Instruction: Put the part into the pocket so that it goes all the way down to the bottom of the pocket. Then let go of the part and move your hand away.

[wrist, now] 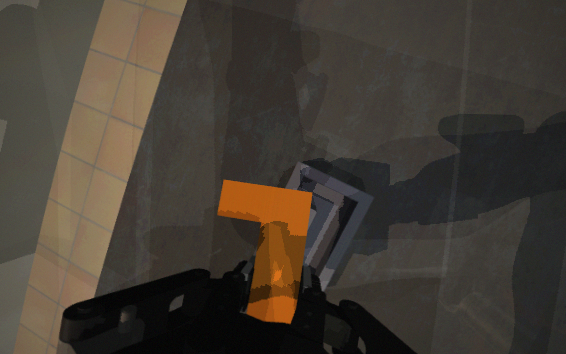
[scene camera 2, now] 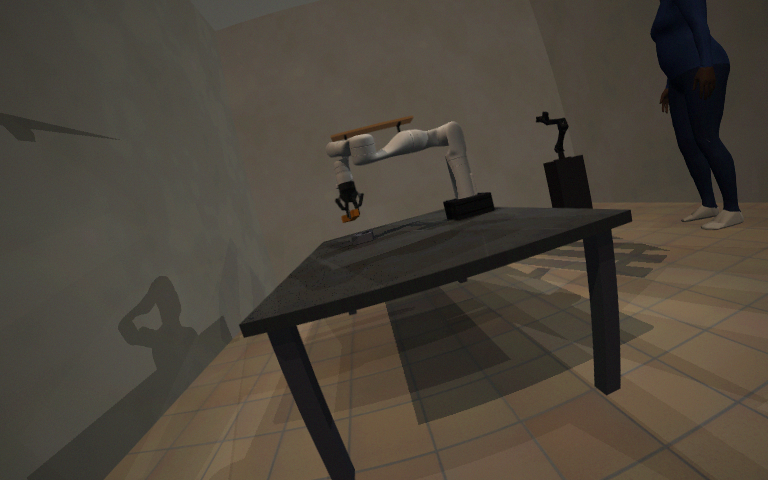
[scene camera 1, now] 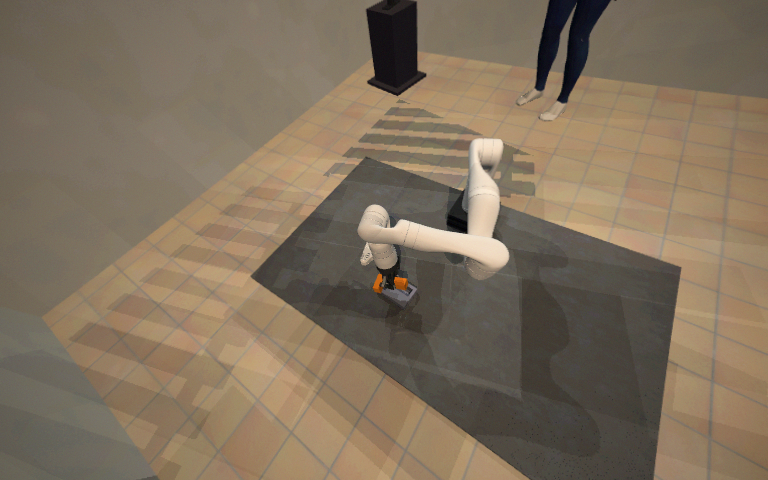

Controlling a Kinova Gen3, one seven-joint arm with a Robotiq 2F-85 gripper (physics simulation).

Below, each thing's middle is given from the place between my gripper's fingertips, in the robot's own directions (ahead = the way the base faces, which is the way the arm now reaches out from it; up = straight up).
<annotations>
My gripper is now 20 mm short of the orange L-shaped part [wrist: 284, 214], 10 mm to the left of it and 10 mm below it. From my hand the other things lie so: grey pocket block [wrist: 337, 209]: 10 mm behind, 10 mm to the right, 100 mm below.
</annotations>
